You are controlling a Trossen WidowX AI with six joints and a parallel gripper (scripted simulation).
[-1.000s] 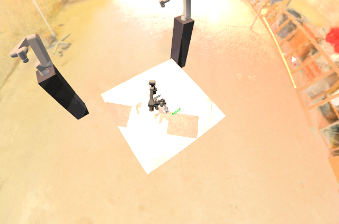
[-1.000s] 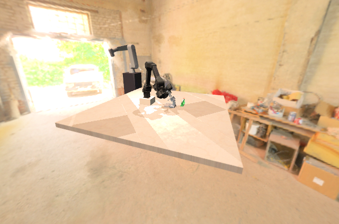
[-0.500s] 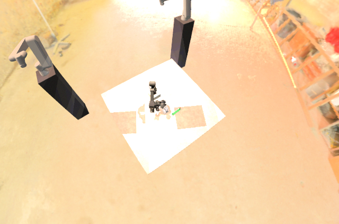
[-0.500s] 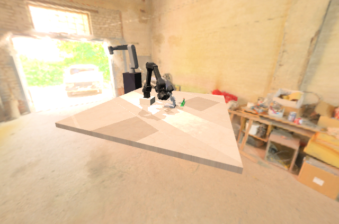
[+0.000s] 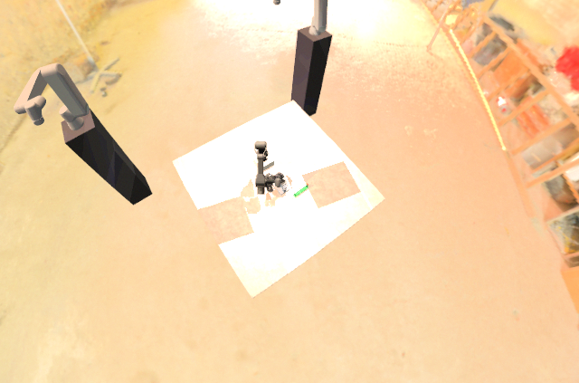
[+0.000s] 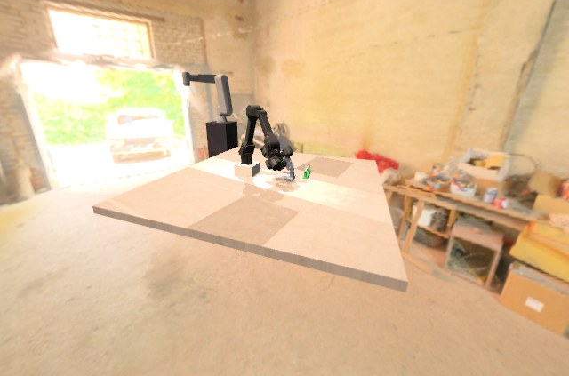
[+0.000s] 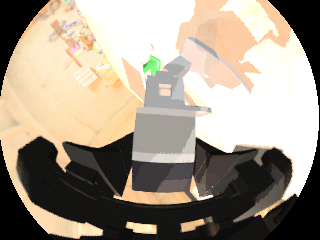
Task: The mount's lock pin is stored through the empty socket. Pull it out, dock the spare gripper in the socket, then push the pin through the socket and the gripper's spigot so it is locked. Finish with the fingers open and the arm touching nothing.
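The spare gripper is 10 mm to the right of my gripper tip. From my gripper tip the other things lie so: green strip 120 mm ahead, 100 mm to the left, 90 mm below; then grey mount 60 mm below, 20 mm ahead, 10 mm to the right.
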